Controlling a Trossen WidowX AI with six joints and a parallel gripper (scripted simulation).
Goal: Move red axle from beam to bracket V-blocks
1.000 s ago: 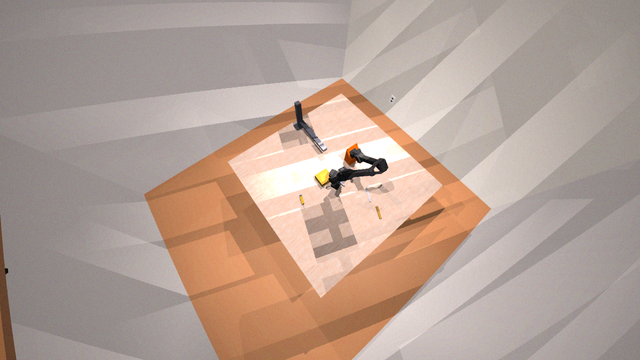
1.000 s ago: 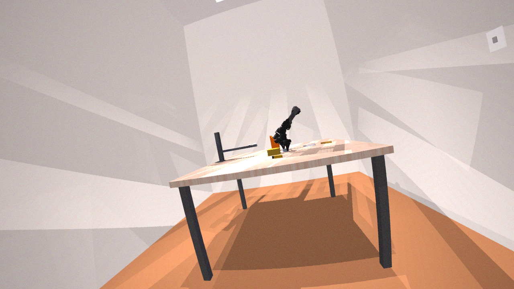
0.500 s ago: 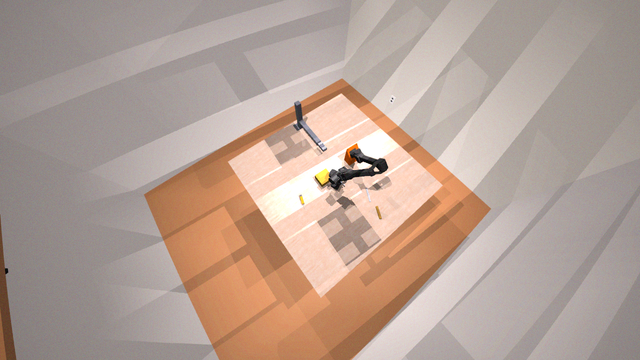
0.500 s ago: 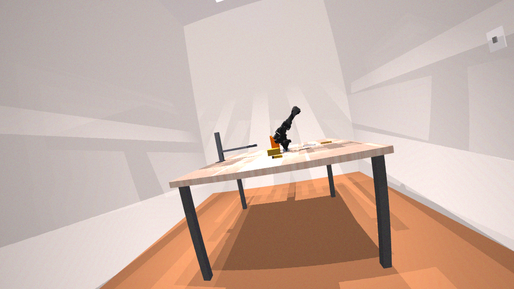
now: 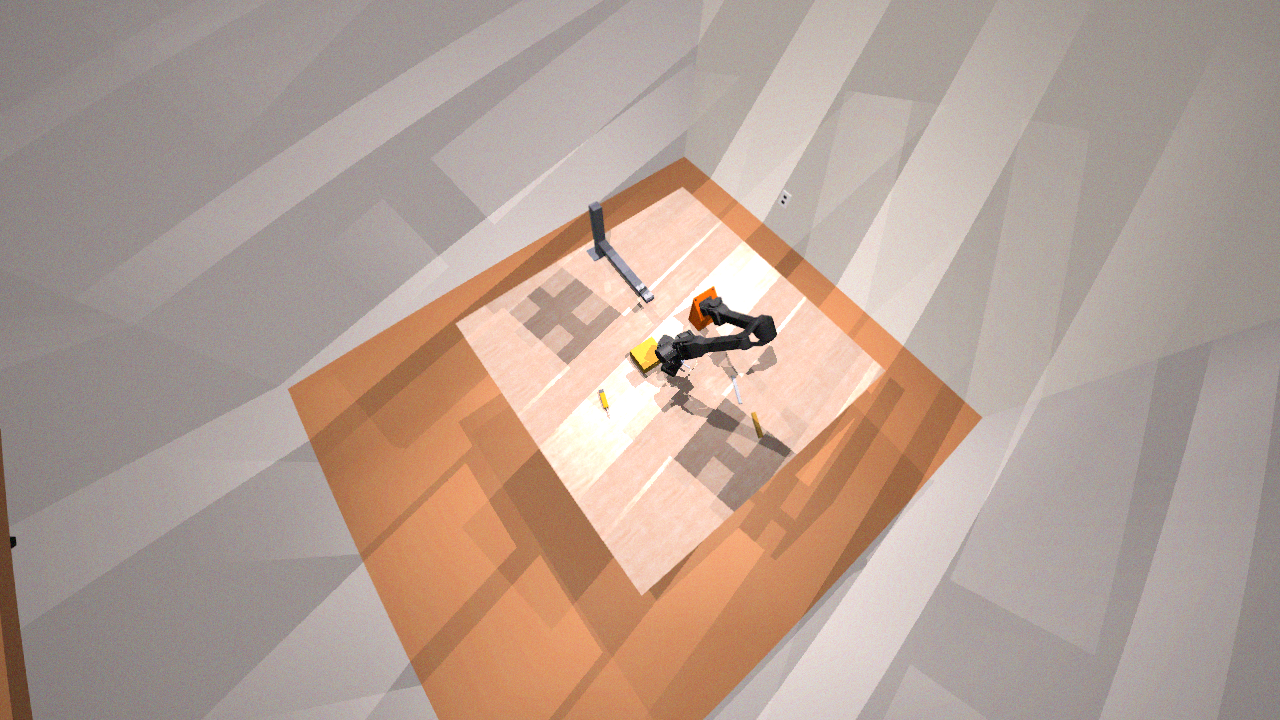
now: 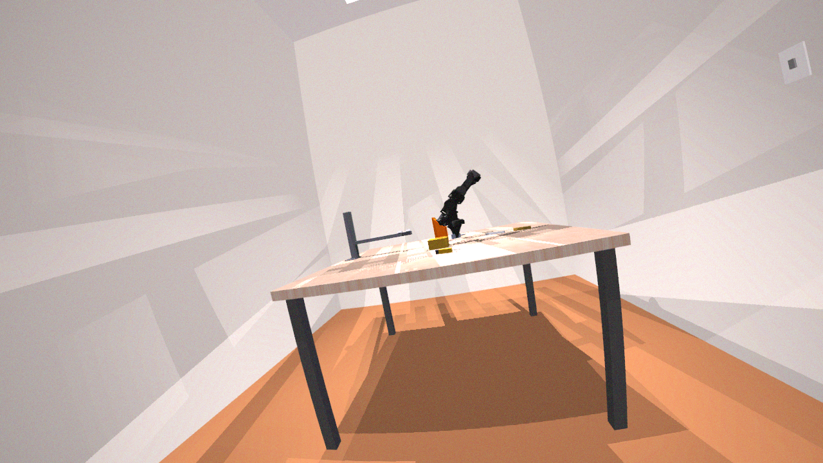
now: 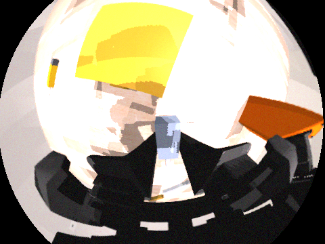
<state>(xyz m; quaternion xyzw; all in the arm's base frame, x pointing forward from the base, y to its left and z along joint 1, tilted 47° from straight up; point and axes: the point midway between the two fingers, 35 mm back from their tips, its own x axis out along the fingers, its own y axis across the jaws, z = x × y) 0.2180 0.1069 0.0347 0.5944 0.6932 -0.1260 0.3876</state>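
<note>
My gripper tip is 8 cm short of the yellow beam and 9 cm to the left of it. From my gripper tip the other things lie so: orange bar: 10 cm behind, 38 cm to the left, 2 cm below; then thin pale rod: 13 cm behind, 23 cm to the left, 2 cm below; then small block: 1 cm behind, 2 cm to the left, 1 cm above.
</note>
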